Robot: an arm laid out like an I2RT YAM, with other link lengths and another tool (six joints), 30 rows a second.
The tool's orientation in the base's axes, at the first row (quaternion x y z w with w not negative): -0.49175, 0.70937, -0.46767, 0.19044
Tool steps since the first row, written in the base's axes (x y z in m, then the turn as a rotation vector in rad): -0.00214, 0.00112, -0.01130, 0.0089, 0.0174, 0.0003; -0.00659, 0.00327, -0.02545, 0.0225, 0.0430, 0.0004; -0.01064, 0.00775, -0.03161, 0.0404, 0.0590, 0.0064; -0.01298, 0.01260, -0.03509, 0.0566, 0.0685, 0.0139; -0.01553, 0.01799, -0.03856, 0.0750, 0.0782, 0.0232; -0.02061, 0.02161, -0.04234, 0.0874, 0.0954, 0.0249; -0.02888, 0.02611, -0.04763, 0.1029, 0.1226, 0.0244; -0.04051, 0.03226, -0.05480, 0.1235, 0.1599, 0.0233; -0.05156, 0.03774, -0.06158, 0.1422, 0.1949, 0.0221
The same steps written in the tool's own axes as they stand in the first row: -0.00218, 0.01081, 0.00344, -0.0191, -0.0035, -0.0019; -0.00477, 0.02533, 0.00610, -0.0476, -0.0086, -0.0042; -0.00806, 0.03303, 0.00403, -0.0684, -0.0218, -0.0017; -0.01193, 0.03759, 0.00172, -0.0825, -0.0358, 0.0019; -0.01618, 0.04230, -0.00101, -0.0974, -0.0525, 0.0062; -0.01781, 0.04844, -0.00459, -0.1176, -0.0591, 0.0062; -0.01909, 0.05759, -0.01018, -0.1484, -0.0645, 0.0048; -0.02067, 0.07022, -0.01809, -0.1904, -0.0714, 0.0026; -0.02185, 0.08216, -0.02544, -0.2296, -0.0773, 0.0002
